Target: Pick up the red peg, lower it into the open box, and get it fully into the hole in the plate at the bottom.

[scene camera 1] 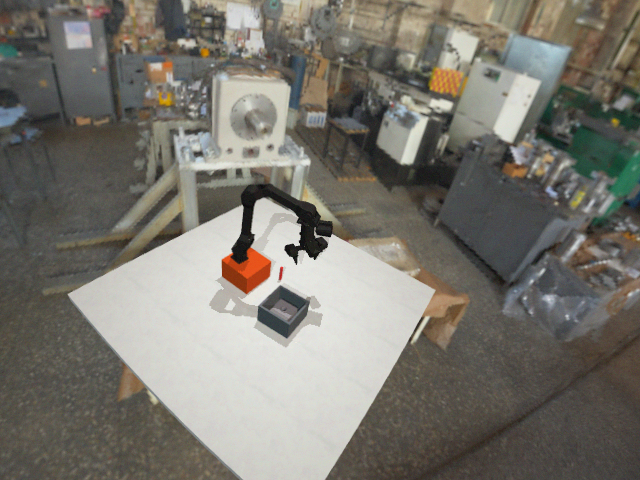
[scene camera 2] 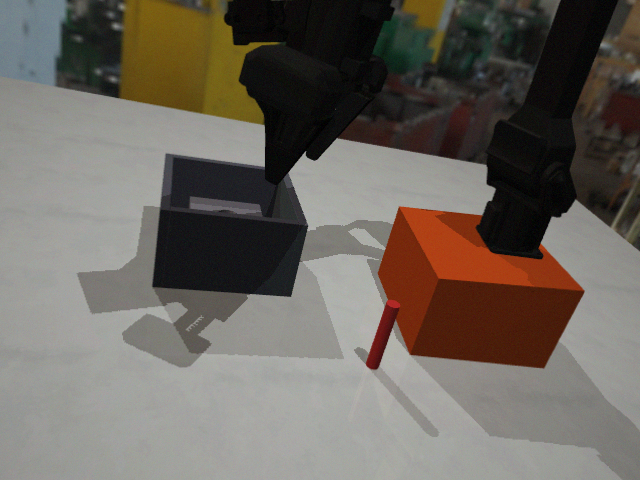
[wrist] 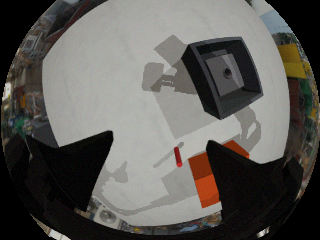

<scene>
In view: the gripper point(scene camera 2: 292, 169), a red peg point(scene camera 2: 391, 309), a dark box point(scene camera 2: 203, 250) and a grey plate point(scene camera 2: 198, 203).
The dark box is seen too in scene camera 1 point(scene camera 1: 267, 317) and in the wrist view point(wrist: 221, 107). The grey plate also shows in the wrist view point(wrist: 225, 75). The gripper shows as well in the wrist view point(wrist: 161, 141).
</scene>
